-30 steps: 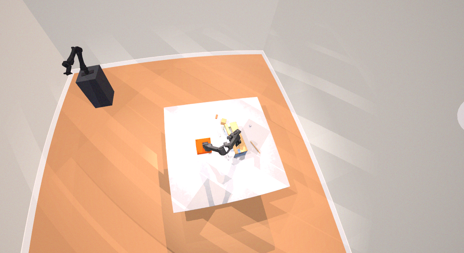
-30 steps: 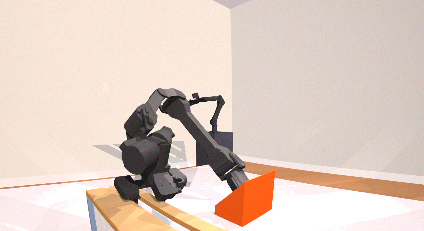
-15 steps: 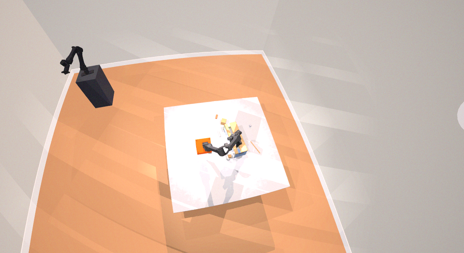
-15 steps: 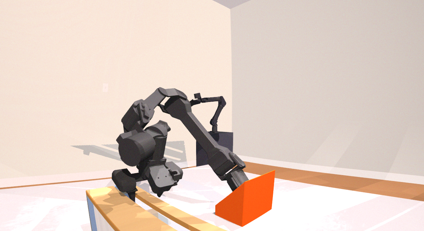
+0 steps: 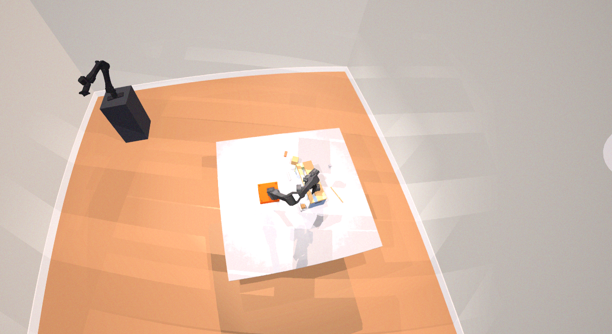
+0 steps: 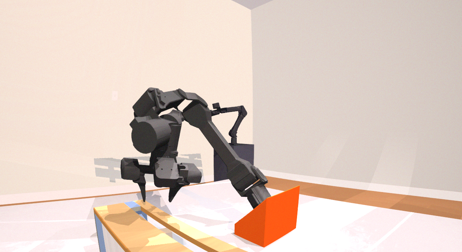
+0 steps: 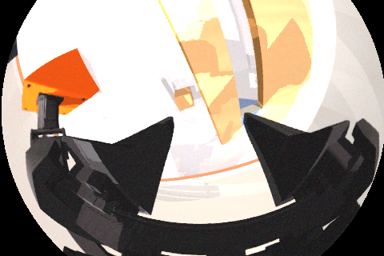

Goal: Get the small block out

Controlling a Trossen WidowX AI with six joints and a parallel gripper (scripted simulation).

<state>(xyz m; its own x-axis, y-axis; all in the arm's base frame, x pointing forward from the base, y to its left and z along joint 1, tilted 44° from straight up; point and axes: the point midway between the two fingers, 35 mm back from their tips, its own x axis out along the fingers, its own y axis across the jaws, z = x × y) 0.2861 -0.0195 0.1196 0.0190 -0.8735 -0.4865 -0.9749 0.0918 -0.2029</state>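
Now: the tan block 130 mm below my gripper tip, 50 mm to the right of it and 40 mm behind it. The rest, counted from my gripper tip: clear-fronted box: 120 mm to the left, 80 mm below, 20 mm ahead; then thin orange stick: 290 mm ahead, 140 mm below.
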